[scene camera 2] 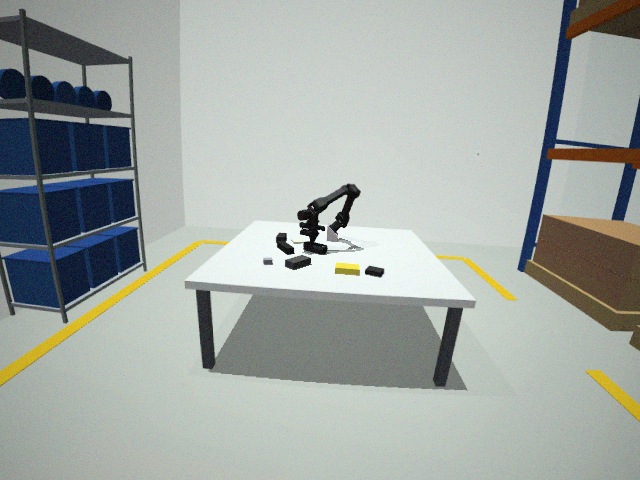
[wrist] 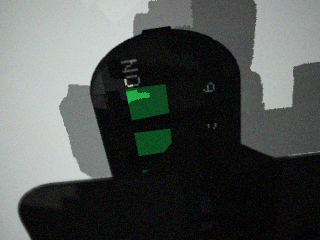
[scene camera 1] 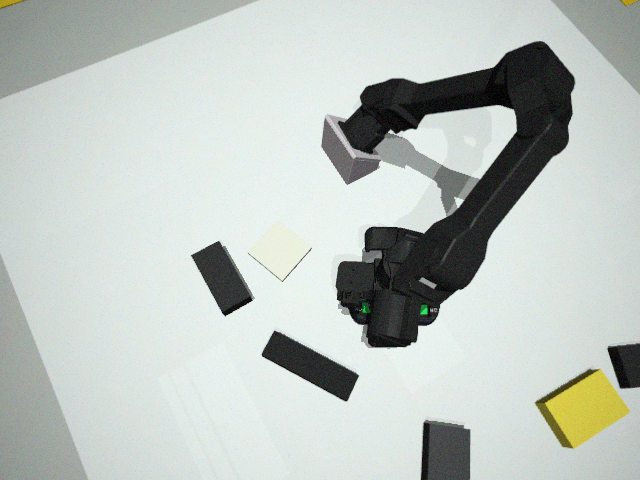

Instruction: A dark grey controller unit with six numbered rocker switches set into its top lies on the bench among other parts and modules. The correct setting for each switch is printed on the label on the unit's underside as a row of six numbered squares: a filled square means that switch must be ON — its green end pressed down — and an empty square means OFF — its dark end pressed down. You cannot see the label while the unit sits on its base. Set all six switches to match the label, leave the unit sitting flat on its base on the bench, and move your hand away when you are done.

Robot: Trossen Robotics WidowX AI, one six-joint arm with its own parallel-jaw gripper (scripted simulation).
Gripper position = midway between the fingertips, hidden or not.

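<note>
The gripper (scene camera 1: 377,296) is shut and it's holding nothing, and you can see the gripper (wrist: 193,134) from the wrist too. There's a long dark block (scene camera 1: 285,352), a cream tile (scene camera 1: 279,250) and a yellow block (scene camera 1: 578,410). In the wrist view the yellow block is out of frame, and the cream tile is out of frame in the wrist view as well.
</note>
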